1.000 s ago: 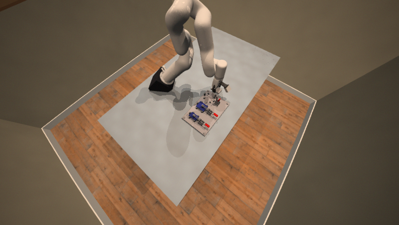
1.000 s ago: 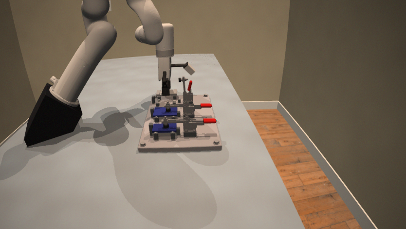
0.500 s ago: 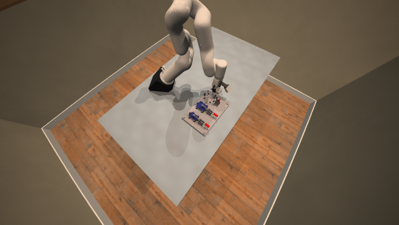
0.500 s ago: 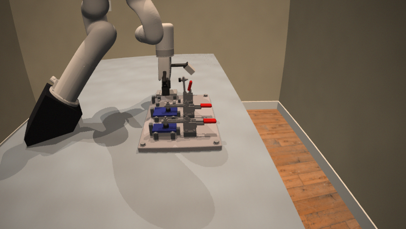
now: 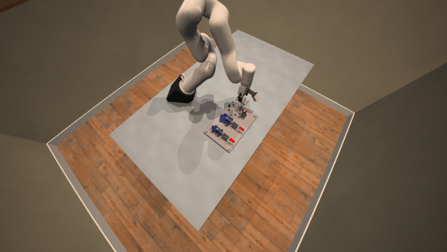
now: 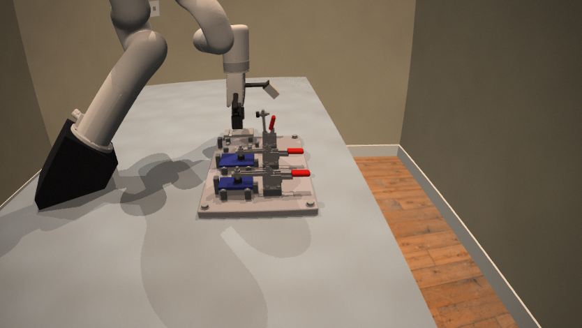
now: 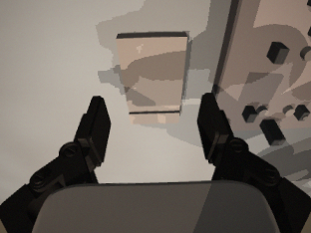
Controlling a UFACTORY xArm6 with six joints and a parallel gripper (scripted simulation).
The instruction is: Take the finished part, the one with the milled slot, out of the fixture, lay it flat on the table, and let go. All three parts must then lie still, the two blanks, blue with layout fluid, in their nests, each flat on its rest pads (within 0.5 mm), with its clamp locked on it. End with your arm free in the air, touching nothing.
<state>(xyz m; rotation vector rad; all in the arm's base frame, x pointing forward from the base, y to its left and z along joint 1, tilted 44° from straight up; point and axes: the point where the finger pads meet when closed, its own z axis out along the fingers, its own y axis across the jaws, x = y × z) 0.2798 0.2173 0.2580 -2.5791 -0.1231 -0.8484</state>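
Right now my hand is 4 cm above the finished part and 1 cm past it. From my hand the other things lie so: fixture plate: 21 cm to the right, 12 cm ahead, 4 cm below.
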